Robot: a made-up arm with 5 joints.
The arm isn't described. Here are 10 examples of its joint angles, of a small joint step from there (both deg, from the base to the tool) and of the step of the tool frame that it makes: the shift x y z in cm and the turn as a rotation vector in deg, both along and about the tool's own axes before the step.
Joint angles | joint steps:
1: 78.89 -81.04 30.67 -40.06 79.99 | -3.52 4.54 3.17 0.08 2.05
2: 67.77 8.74 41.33 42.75 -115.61 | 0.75 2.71 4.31 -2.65 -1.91
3: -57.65 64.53 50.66 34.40 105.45 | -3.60 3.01 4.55 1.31 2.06
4: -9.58 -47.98 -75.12 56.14 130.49 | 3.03 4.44 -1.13 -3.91 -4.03
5: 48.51 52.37 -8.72 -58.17 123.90 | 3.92 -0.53 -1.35 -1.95 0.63
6: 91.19 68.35 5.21 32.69 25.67 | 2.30 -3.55 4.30 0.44 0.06
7: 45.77 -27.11 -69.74 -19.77 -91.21 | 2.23 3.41 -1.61 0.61 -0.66
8: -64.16 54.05 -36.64 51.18 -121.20 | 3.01 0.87 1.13 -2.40 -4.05
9: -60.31 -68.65 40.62 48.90 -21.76 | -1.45 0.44 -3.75 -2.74 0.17
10: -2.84 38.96 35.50 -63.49 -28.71 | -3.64 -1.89 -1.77 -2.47 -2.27
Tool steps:
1: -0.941 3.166 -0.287 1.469 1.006 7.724
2: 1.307 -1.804 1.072 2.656 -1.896 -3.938
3: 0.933 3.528 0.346 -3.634 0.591 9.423
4: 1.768 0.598 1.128 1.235 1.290 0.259
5: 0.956 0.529 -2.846 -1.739 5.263 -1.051
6: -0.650 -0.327 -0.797 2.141 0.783 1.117
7: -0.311 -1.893 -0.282 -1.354 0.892 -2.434
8: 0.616 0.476 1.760 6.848 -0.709 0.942
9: -1.246 1.190 1.706 -0.614 -5.112 3.518
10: -0.261 2.435 0.931 1.766 -3.520 6.179
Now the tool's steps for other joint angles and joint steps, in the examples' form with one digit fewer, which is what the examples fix.
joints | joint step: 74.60 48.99 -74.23 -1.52 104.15 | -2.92 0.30 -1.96 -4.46 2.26
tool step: -0.12 -2.31 1.41 -0.80 -0.83 -6.57
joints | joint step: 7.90 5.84 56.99 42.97 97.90 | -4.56 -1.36 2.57 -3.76 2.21
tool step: 0.49 0.64 0.43 -6.62 1.53 -2.34
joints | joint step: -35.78 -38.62 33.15 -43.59 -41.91 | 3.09 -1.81 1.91 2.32 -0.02
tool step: -0.13 -1.11 0.18 -2.27 0.41 -3.16
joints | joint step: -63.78 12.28 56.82 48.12 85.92 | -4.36 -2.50 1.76 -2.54 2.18
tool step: 0.30 0.36 0.20 -6.11 1.71 -3.37
